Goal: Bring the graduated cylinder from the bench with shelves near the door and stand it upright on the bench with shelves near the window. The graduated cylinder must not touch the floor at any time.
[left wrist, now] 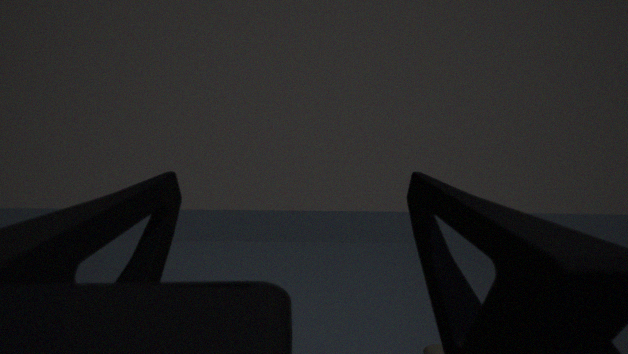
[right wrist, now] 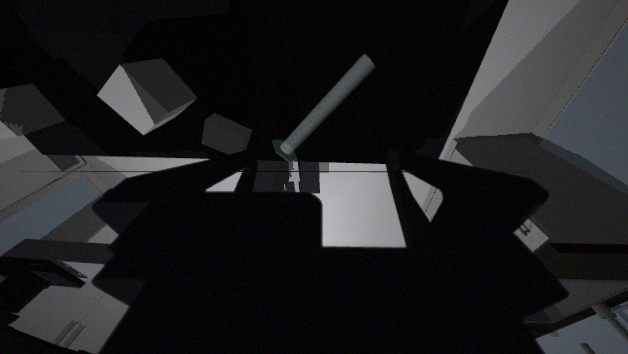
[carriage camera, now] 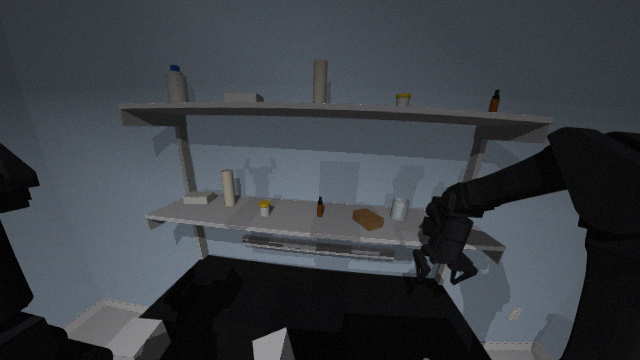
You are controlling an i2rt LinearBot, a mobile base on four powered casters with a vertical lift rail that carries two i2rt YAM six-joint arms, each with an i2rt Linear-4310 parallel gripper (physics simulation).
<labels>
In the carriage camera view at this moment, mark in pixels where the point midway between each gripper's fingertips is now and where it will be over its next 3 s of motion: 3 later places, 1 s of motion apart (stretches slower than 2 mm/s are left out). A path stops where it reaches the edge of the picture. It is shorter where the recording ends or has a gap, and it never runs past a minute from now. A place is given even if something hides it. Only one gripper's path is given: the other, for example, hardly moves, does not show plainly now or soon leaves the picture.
My right gripper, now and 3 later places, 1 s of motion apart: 435,282; 414,252; 416,246; 419,250
</labels>
